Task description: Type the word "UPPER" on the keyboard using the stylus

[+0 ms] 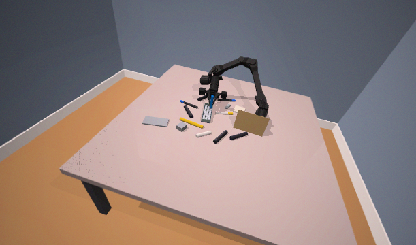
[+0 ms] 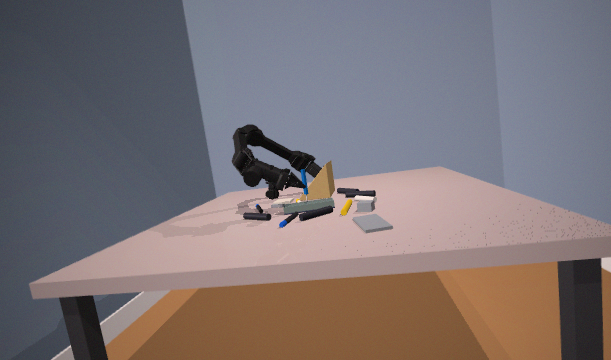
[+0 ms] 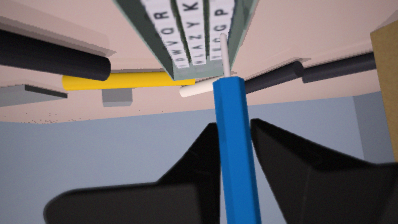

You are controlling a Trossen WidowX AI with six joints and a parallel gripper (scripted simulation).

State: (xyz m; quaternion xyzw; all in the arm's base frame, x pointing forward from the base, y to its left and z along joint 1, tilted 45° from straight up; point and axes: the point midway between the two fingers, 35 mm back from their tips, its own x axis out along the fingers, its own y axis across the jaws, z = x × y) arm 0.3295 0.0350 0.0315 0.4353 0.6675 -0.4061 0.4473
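Now: the yellow pen 6 cm ahead of my gripper tip, 16 cm to the left of it and 7 cm below it. The rest, counted from my gripper tip: white cylinder (5 cm behind, 21 cm to the left, 7 cm below); then stylus (1 cm below); then grey cube (9 cm ahead, 23 cm to the left, 7 cm below).
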